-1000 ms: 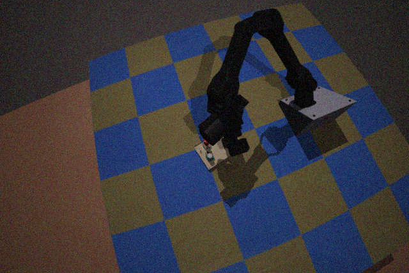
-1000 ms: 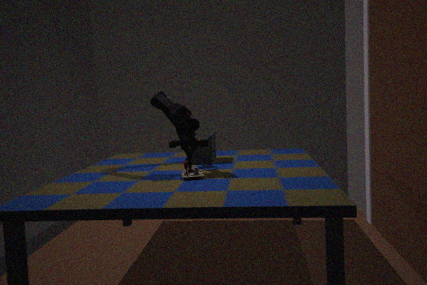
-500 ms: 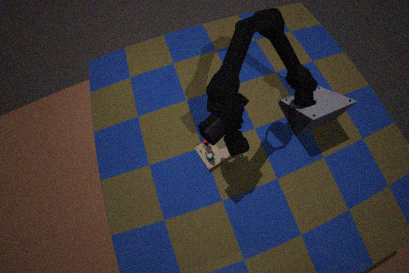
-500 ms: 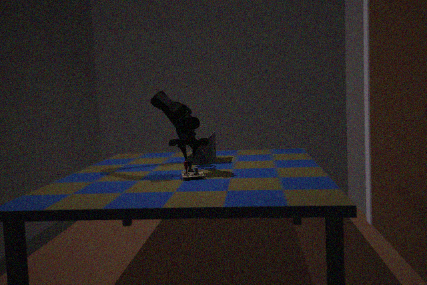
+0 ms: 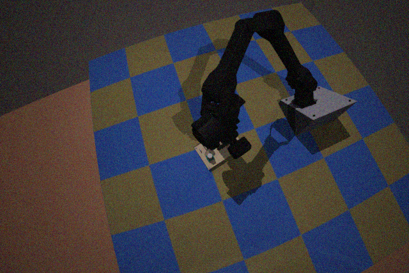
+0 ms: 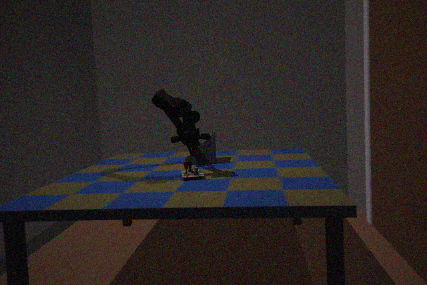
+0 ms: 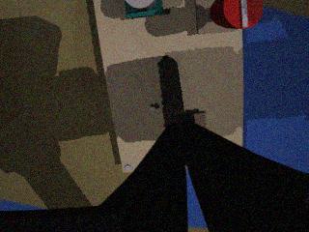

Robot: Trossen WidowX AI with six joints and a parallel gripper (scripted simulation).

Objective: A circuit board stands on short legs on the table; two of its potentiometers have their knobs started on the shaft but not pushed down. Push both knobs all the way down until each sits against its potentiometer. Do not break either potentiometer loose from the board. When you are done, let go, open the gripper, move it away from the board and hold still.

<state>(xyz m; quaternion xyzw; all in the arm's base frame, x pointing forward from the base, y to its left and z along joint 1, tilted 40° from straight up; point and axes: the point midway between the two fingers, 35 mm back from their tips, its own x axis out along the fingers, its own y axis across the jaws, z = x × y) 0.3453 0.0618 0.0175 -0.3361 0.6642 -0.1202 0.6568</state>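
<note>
Right now my gripper tip is 3 cm past the blue knob, 2 cm to the left of it and 5 cm above it. From my gripper tip the other things lie so: red knob (5 cm ahead, 2 cm to the right, 3 cm below).
</note>
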